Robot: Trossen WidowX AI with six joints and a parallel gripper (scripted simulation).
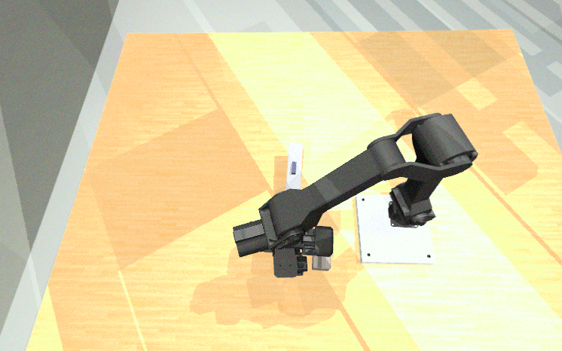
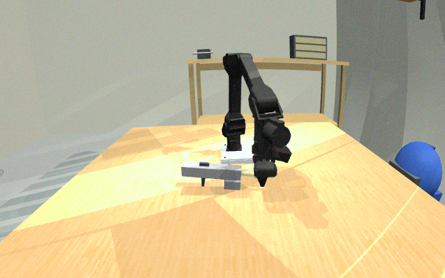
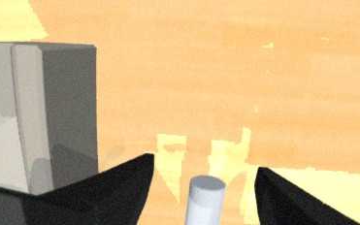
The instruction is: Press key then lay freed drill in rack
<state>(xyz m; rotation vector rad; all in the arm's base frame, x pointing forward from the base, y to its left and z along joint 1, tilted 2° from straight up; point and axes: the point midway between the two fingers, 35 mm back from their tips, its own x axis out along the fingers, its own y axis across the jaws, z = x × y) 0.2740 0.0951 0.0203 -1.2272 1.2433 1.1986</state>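
Right now the drill is 50 mm to the right of my gripper tip and 30 mm above it. The rest, counted from my gripper tip: grey rack (80 mm behind, 10 mm to the left, 10 mm above); then dark key (180 mm to the right, 40 mm above); then grey housing (150 mm to the right, 30 mm above).
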